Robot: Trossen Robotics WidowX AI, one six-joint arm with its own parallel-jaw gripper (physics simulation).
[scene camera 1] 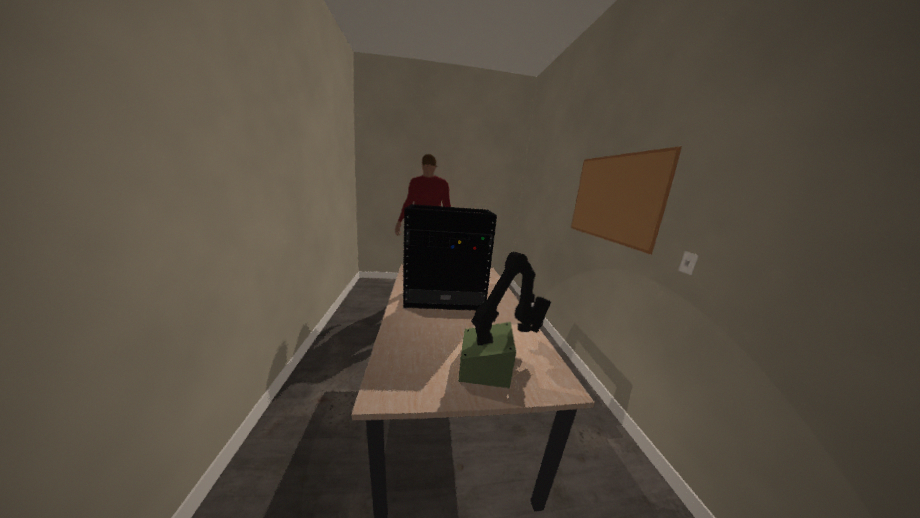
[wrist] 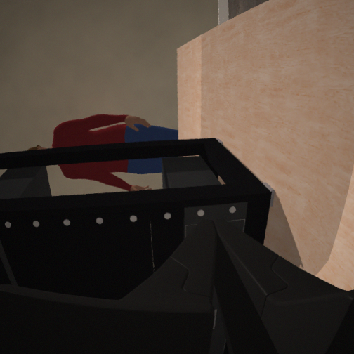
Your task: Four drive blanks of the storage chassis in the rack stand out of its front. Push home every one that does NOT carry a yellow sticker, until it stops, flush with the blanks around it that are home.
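Seen in the pictures: arm's base, link origin: (scene camera 1: 484, 339).
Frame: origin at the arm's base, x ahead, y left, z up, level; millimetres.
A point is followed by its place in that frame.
The black rack (scene camera 1: 406, 263) @(x 450, y 426, z 154 mm) (wrist: 259, 220) stands at the back of the table. In the scene view, the dark storage chassis (scene camera 1: 439, 240) @(x 452, y 246, z 302 mm) sits in its upper part. A blue sticker (scene camera 1: 452, 247) @(x 422, y 171, z 275 mm), a yellow sticker (scene camera 1: 459, 241) @(x 426, y 136, z 311 mm), a red sticker (scene camera 1: 475, 248) @(x 433, y 45, z 277 mm) and a green sticker (scene camera 1: 482, 238) @(x 435, y 12, z 335 mm) show on its front. The blank outlines, and how far each stands out, are too dark and small to tell. My gripper (wrist: 210, 231) is shut and empty, its fingertips together. In the wrist view they overlap the rack's screw-holed rail; contact cannot be told. The stickers do not show there.
The arm's green base block (scene camera 1: 487, 371) @(x -105, y -9, z -70 mm) stands on the wooden table (scene camera 1: 405, 353) @(x 47, y 339, z -137 mm) (wrist: 285, 90), in front and to the right of the rack. A person in a red top (scene camera 1: 428, 190) (wrist: 92, 132) stands behind the rack. A corkboard (scene camera 1: 625, 199) hangs on the right wall.
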